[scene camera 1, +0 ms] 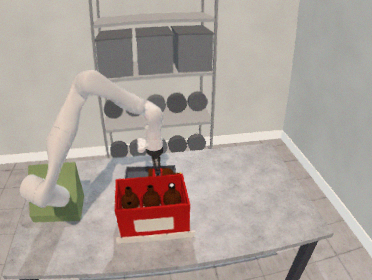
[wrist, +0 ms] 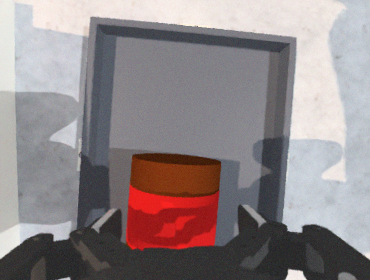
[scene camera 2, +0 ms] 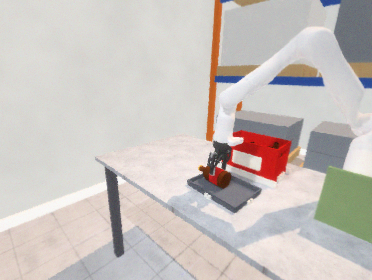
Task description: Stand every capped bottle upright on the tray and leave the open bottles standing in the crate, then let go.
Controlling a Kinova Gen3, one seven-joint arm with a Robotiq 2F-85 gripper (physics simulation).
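Places are measured from the arm's base along level axes (x ahead, y left, z up), in metres.
Where they show: gripper, fingertip midpoint: [scene camera 1: 157, 171] [wrist: 180, 220] [scene camera 2: 218, 172]; arm's base, link origin: [scene camera 1: 59, 196] [scene camera 2: 353, 190].
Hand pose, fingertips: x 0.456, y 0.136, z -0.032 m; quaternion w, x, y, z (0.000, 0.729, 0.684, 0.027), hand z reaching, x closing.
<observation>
Each offset is from my fingertips to the top centre of the thing. "spot": to the spot under its first point. Level surfaces: height alone.
A brown bottle with a red label @(0.033 m ahead, 0.011 m right, 0.013 m up) [scene camera 1: 167, 173] [scene camera 2: 225, 179] [wrist: 173, 215] lies on its side in the dark grey tray [scene camera 1: 136, 171] [scene camera 2: 242, 193] [wrist: 190, 95]; its neck with a yellow cap points over the tray's edge in the second scene view. My gripper [scene camera 1: 157, 173] [scene camera 2: 218, 169] [wrist: 180, 220] is open, low over this bottle, its fingers on either side of the body. The red crate @(0.064 m back, 0.263 m right, 0.109 m up) [scene camera 1: 125, 220] [scene camera 2: 275, 163] holds several upright brown bottles. The right one @(0.026 m ahead, 0.229 m right, 0.097 m up) [scene camera 1: 172, 196] has a white top; the middle one @(0.059 m back, 0.219 m right, 0.097 m up) [scene camera 1: 151, 198] and left one @(0.148 m back, 0.211 m right, 0.097 m up) [scene camera 1: 130, 199] have dark tops. Their lower parts are hidden.
The crate stands close beside the tray, on a pale base strip @(spot: 0.069 m back, 0.366 m right, 0.045 m down) [scene camera 1: 156, 237]. A green block [scene camera 1: 70, 192] [scene camera 2: 345, 205] stands by the arm's base. A shelf rack [scene camera 1: 214, 100] with grey boxes stands behind the table @(0.066 m down) [scene camera 1: 250, 200] [scene camera 2: 145, 160].
</observation>
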